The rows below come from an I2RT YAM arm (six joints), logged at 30 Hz.
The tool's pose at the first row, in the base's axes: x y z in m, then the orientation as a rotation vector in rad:
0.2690, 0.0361, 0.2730, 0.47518, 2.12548, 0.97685
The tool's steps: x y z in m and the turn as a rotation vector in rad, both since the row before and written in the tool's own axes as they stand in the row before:
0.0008, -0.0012, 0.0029, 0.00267, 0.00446, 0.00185
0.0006, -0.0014, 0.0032, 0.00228, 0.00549, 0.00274
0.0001, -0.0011, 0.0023, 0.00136, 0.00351, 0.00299
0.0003, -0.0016, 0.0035, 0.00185, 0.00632, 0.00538
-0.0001, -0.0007, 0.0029, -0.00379, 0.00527, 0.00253
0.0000, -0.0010, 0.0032, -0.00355, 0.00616, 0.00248
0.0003, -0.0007, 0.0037, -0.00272, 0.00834, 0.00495
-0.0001, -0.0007, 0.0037, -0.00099, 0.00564, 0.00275
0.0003, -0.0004, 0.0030, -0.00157, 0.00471, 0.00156
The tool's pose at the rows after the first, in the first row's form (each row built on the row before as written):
0.2706, 0.0372, 0.2704, 0.47678, 2.13092, 0.97708
0.2726, 0.0382, 0.2676, 0.47877, 2.13701, 0.97864
0.2742, 0.0387, 0.2657, 0.48138, 2.14079, 0.98043
0.2765, 0.0396, 0.2628, 0.48578, 2.14724, 0.98426
0.2787, 0.0405, 0.2610, 0.48469, 2.14956, 0.99187
0.2810, 0.0415, 0.2588, 0.48330, 2.15280, 0.99961
0.2835, 0.0431, 0.2564, 0.48419, 2.15835, 1.00882
0.2862, 0.0445, 0.2542, 0.48452, 2.16263, 1.01385
0.2881, 0.0460, 0.2524, 0.48361, 2.16578, 1.01843

